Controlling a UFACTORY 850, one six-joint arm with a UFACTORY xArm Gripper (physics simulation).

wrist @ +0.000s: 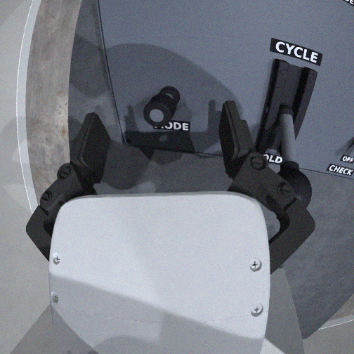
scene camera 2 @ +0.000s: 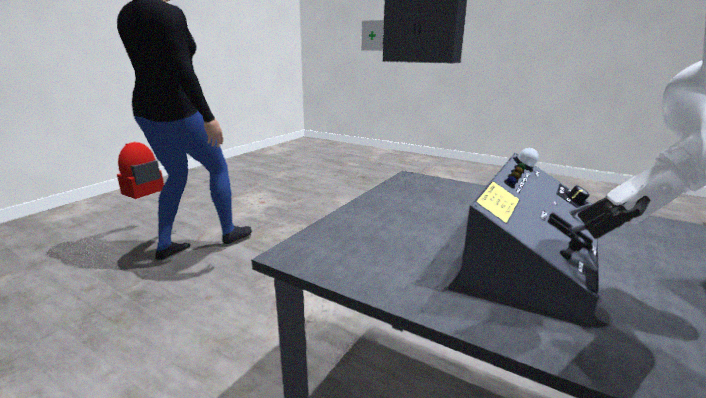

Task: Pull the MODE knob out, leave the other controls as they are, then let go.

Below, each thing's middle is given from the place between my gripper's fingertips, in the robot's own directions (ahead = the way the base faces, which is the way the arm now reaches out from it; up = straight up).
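Labels:
The sloped control panel (scene camera 2: 517, 232) is 10 cm ahead of my hand, 17 cm to the right of it and 6 cm below it. From my hand, the cycle lever (wrist: 289, 170) is 2 cm behind, 11 cm to the right and 3 cm below. As for the mode knob (wrist: 158, 111), my hand is 1 cm short of it, 1 cm to the right of it and 5 cm above it.

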